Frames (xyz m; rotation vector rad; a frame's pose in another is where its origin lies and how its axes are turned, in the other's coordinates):
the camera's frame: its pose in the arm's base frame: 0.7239 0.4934 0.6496 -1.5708 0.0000 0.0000
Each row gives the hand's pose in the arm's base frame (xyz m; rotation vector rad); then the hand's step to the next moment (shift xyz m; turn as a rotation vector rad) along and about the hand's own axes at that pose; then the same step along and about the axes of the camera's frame.
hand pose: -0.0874 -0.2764 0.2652 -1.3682 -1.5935 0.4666
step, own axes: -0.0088 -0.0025 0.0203 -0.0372 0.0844 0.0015
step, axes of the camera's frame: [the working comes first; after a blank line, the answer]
step, axes of the arm's base frame: -0.0190 -0.0030 -0.0113 0.0421 -0.0081 -0.0817

-0.0190 0.0113 -0.0030 0.0421 0.0817 -0.0081
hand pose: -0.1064 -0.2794 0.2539 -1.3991 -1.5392 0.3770
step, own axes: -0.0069 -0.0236 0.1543 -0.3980 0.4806 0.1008
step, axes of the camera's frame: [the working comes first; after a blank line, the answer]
step, axes of the arm's base frame: -0.1385 0.0442 -0.0573 0.1383 -0.1763 -0.5910

-0.1385 0.0573 0.0442 0.1383 0.5910 -0.1763
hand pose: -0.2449 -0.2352 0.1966 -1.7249 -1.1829 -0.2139
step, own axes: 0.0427 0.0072 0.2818 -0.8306 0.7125 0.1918
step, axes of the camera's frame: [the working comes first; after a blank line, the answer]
step, axes of the arm's base frame: -0.0739 0.2493 -0.1169 0.0678 -0.3741 -1.0439

-0.0739 0.1169 0.2493 0.0678 1.0439 -0.3741
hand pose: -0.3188 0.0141 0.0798 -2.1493 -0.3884 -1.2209
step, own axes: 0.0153 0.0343 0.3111 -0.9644 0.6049 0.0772
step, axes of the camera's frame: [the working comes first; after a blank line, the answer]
step, axes of the arm's base frame: 0.2325 0.1751 -0.1161 -0.1360 -0.3600 -1.0742

0.2325 0.1161 0.1751 -0.1360 1.0742 -0.3600
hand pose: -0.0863 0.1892 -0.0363 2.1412 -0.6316 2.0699
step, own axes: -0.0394 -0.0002 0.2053 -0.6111 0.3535 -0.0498
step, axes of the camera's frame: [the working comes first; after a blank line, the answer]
step, axes of the arm's base frame: 0.1921 -0.0627 -0.0533 -0.1677 -0.1665 -0.6671

0.1921 0.0533 -0.0627 -0.1677 0.6671 -0.1665
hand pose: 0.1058 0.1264 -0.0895 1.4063 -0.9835 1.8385
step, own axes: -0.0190 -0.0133 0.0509 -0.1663 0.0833 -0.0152
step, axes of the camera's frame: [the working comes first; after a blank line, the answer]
step, axes of the arm's base frame: 0.0416 -0.0366 -0.0079 -0.0359 -0.0370 -0.1794

0.0416 0.0079 -0.0366 -0.0359 0.1794 -0.0370
